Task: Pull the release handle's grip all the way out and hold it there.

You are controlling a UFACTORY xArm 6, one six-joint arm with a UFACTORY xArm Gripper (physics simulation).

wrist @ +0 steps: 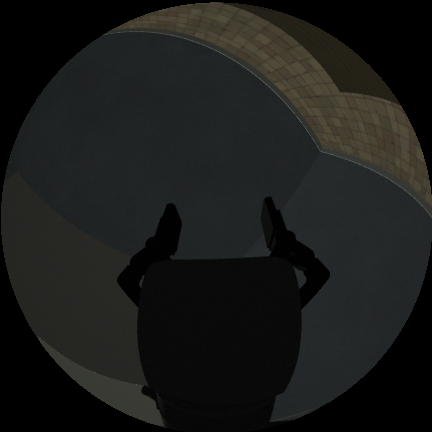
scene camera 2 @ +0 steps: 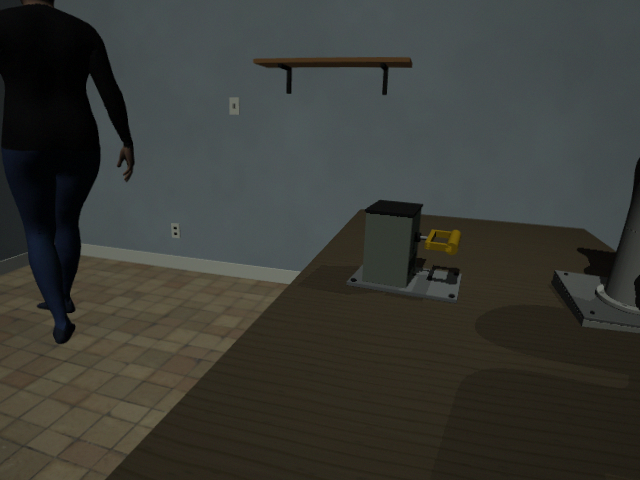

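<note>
The release handle's yellow grip (scene camera 2: 453,241) is a U-shaped frame with a round crossbar. It sticks out on a short rod from the right side of a grey box (scene camera 2: 390,248) with a black top, in scene camera 2. The box stands upright on a grey base plate (scene camera 2: 428,289) on the table. My gripper (wrist: 219,209) is open, with nothing between its fingers, and points toward the walls in the wrist view. The grip does not show in the wrist view, and the gripper does not show in scene camera 2.
The arm's base plate (scene camera 2: 573,297) and lower arm (scene camera 2: 625,258) are at the right on the dark wooden table (scene camera 2: 336,372). A person (scene camera 2: 51,103) stands on the tiled floor at the left. A wall shelf (scene camera 2: 333,62) hangs behind. A table corner (wrist: 345,65) shows at the wrist view's upper right.
</note>
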